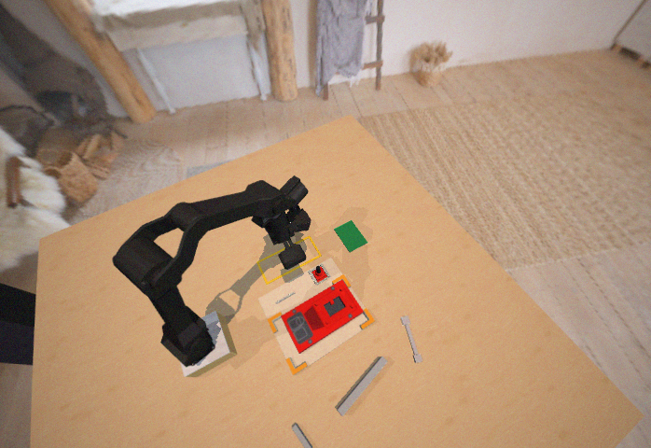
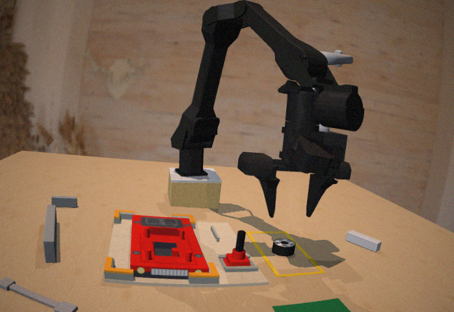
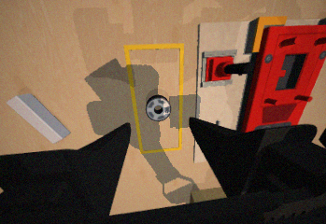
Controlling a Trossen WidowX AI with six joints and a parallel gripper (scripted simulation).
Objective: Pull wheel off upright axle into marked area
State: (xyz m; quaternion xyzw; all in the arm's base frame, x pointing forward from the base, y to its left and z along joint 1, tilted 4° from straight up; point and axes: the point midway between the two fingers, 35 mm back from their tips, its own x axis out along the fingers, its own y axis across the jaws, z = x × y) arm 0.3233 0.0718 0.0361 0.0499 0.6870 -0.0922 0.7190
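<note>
The black wheel is 6 cm below my gripper tip. The rest, counted from my gripper tip: axle: 11 cm to the right, 3 cm below, 3 cm ahead.
</note>
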